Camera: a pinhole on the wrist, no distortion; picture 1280 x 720 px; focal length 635.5 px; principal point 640.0 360.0 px. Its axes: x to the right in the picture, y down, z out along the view. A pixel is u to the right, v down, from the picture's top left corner.
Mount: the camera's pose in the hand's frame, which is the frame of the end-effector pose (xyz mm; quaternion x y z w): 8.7 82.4 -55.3 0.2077 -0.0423 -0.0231 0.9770
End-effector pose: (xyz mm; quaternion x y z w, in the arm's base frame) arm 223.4 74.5 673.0 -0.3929 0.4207 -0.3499 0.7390
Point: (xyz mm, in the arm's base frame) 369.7 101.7 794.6
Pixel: 666 266
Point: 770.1 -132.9 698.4
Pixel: 1225 535
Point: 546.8 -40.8 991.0
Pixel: 839 178
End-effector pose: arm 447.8 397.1 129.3 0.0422 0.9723 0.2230 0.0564
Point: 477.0 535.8 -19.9
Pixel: 668 580
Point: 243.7 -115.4 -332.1
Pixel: outside the picture
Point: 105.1 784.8 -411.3
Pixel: 1171 689
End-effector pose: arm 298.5 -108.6 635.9 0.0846 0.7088 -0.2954 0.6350
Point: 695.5 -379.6 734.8
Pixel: 575 464
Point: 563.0 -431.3 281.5
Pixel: 1242 513
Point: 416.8 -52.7 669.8
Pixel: 274 681
